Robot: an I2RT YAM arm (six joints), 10 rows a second.
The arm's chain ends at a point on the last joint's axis. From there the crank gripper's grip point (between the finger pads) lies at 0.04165 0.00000 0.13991 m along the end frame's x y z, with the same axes.
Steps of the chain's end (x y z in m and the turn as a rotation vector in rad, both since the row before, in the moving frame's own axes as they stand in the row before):
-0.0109, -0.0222, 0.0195, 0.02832, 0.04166, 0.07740
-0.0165, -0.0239, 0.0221, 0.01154, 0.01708, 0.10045
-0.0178, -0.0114, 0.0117, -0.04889, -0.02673, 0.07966
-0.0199, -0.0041, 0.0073, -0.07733, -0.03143, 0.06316
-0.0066, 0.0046, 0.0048, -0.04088, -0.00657, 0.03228
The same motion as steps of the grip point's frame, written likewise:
-0.0051, -0.0227, 0.0176, 0.02832, 0.04166, 0.07740
-0.0142, -0.0212, 0.0214, 0.01154, 0.01708, 0.10045
-0.0220, -0.0014, 0.0125, -0.04889, -0.02673, 0.07966
-0.0247, 0.0092, 0.0080, -0.07733, -0.03143, 0.06316
-0.0076, 0.0117, 0.0049, -0.04088, -0.00657, 0.03228

